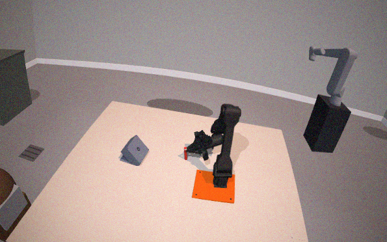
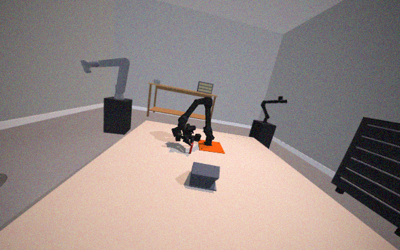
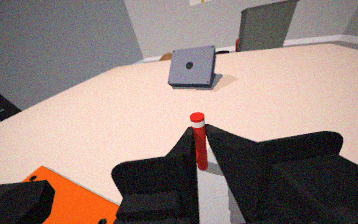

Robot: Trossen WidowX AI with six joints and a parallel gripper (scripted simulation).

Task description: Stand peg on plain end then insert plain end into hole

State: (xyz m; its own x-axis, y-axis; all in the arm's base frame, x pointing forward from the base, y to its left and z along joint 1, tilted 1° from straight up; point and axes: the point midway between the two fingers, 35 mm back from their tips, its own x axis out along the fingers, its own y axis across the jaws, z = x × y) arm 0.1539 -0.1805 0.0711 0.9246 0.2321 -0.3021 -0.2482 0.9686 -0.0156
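Right now the red peg is 1 cm below my gripper tip. From my gripper tip the other things lie so: grey sloped panel 27 cm ahead, 4 cm to the left, 2 cm below.
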